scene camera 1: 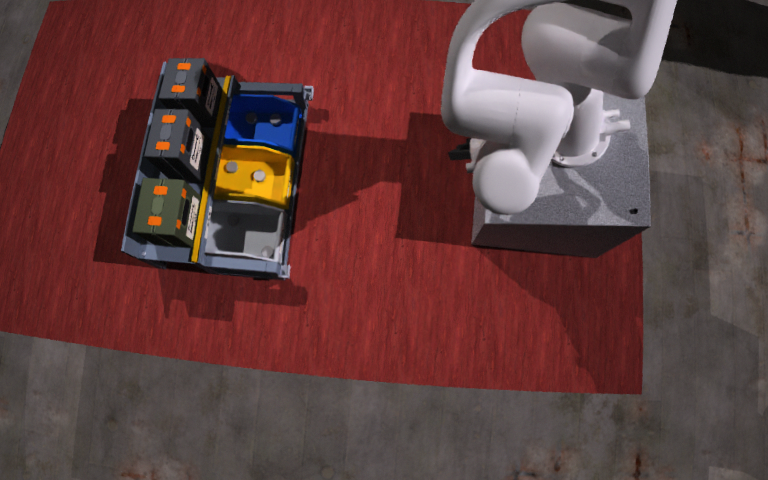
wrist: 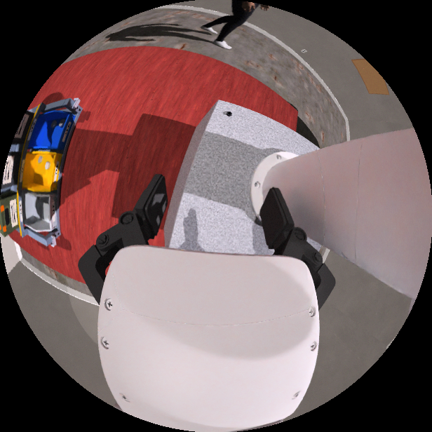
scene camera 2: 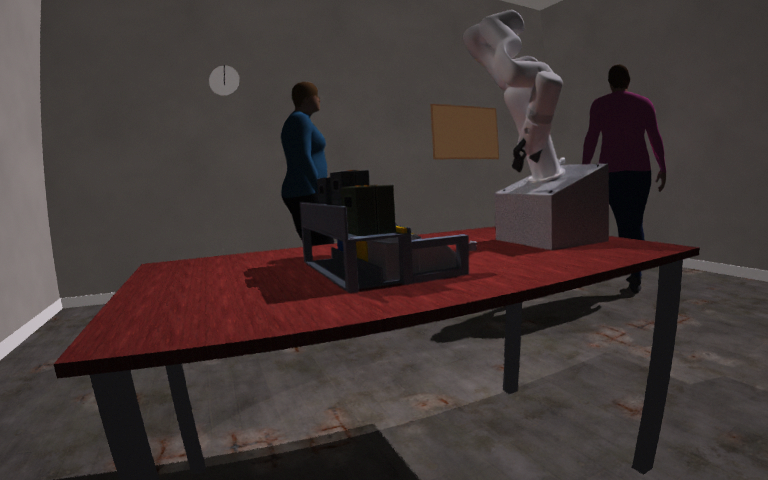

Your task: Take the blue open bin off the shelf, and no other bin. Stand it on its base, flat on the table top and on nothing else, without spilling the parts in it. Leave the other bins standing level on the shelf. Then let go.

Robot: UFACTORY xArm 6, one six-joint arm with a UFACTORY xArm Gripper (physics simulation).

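Pixels of known places: gripper, fingertip midpoint: [scene camera 2: 525, 165]; arm's base, link origin: [scene camera 1: 573, 133] [scene camera 2: 547, 177].
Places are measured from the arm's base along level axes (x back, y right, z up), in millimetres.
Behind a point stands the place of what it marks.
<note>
The blue open bin [scene camera 1: 262, 131] {z -193, x -574, y 124 mm} [wrist: 48, 134] sits level in the shelf [scene camera 1: 269, 88] {z -117, x -545, y 181 mm} [scene camera 2: 322, 215] {z -63, x -774, y -3 mm}, at the end of the row of open bins, with two round grey parts showing in it. Beside it stand the yellow bin [scene camera 1: 243, 185] {z -193, x -611, y 6 mm} [wrist: 36, 182] and the light grey bin [scene camera 1: 249, 242] {z -193, x -596, y -113 mm} [wrist: 44, 210], also with round parts. My gripper [wrist: 216, 192] [scene camera 2: 526, 160] {z 38, x -130, y -16 mm} is open and empty. It hangs high by the robot's pedestal, well away from the shelf. In scene camera 1 the arm hides most of it. The table top [scene camera 1: 368, 316] {z -202, x -369, y -266 mm} [scene camera 2: 226, 308] {z -202, x -1021, y -116 mm} [wrist: 150, 75] is red.
Two dark grey cases [scene camera 1: 186, 79] {z 20, x -665, y 135 mm} [scene camera 1: 169, 133] {z 32, x -682, y 25 mm} and a green case [scene camera 1: 161, 209] {z -4, x -701, y -96 mm} stand on the shelf behind a yellow rail [scene camera 1: 205, 209] {z -93, x -654, y -72 mm}. The speckled grey pedestal [scene camera 1: 566, 237] {z -77, x -13, y -163 mm} [scene camera 2: 521, 220] {z -128, x -141, y -4 mm} [wrist: 210, 215] carries the arm. Two people [scene camera 2: 305, 147] [scene camera 2: 623, 135] stand beyond the table.
</note>
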